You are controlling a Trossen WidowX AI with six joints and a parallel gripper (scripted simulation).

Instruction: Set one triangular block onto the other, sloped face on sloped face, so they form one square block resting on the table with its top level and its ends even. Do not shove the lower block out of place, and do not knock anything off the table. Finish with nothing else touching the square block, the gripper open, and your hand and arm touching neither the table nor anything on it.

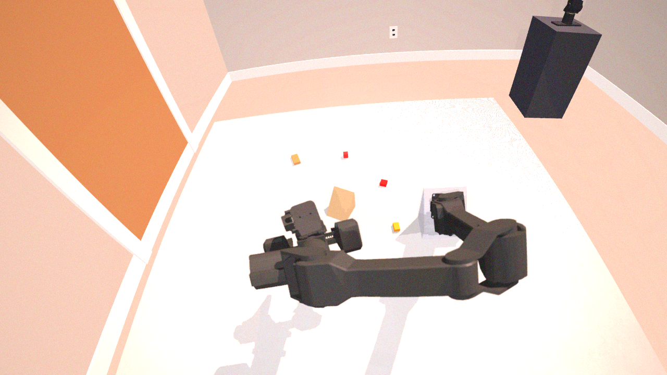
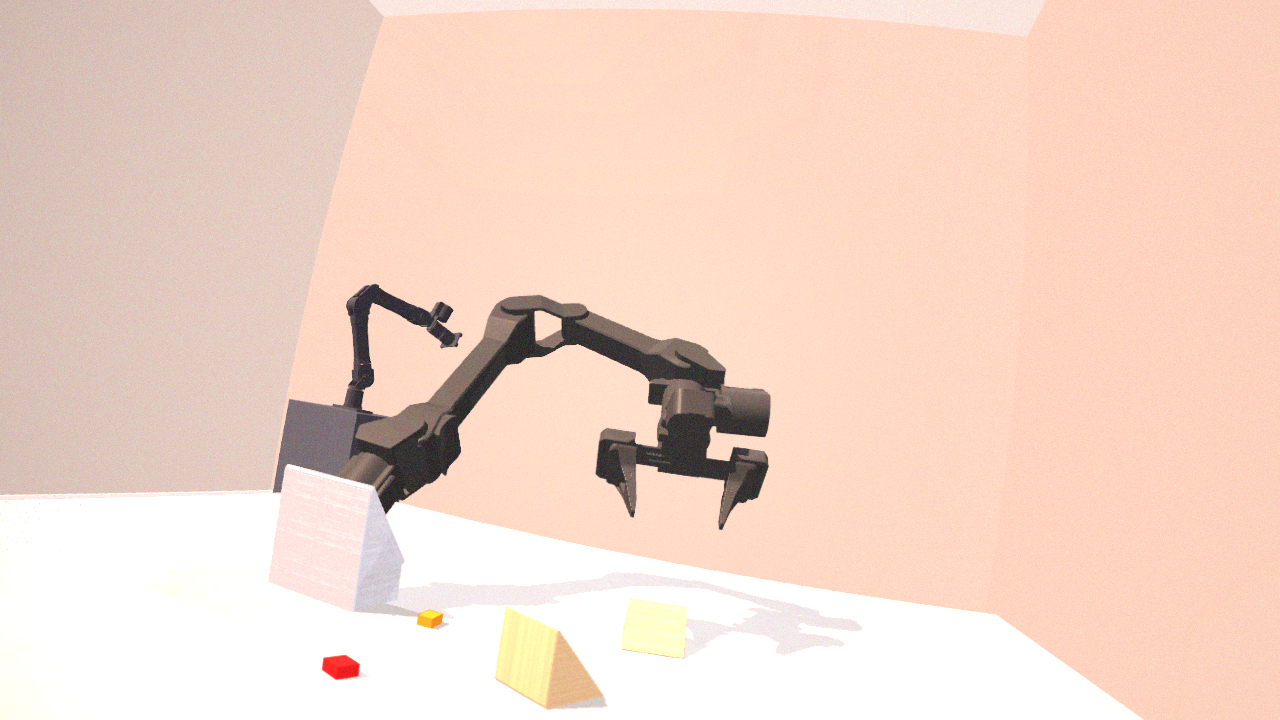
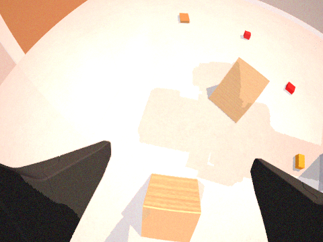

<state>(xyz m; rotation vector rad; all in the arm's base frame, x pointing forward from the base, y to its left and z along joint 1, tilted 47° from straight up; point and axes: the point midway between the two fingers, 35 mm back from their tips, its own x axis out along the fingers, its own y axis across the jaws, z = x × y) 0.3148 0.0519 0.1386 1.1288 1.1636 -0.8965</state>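
Right now my gripper tip is 120 mm above the wooden triangular block, 30 mm to the right of it and 10 mm past it. From my gripper tip the other things lie so: yellow cube 200 mm behind, 130 mm below, 110 mm to the right.
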